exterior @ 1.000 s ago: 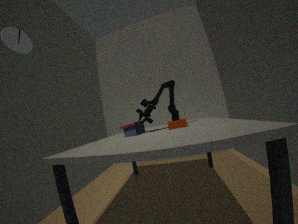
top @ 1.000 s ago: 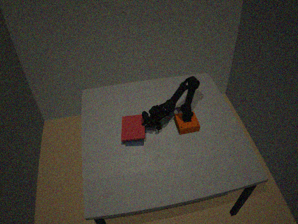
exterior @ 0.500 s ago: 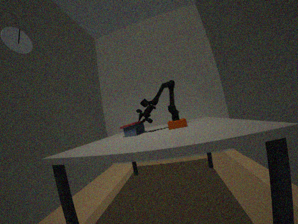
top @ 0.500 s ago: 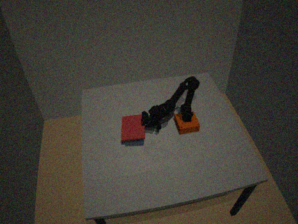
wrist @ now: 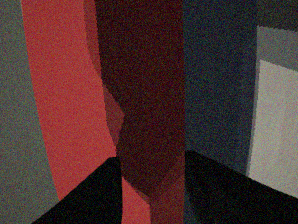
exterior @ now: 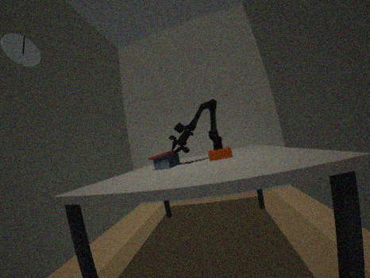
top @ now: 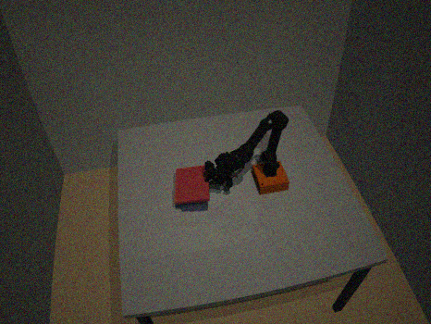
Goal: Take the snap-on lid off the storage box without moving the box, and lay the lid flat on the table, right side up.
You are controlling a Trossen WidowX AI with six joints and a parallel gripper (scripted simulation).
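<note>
Now: gripper tip 8 cm short of the lid and 1 cm to the left of it. From my gripper tip the other things lie so: storage box (7 cm ahead, 6 cm below, 1 cm to the right).
</note>
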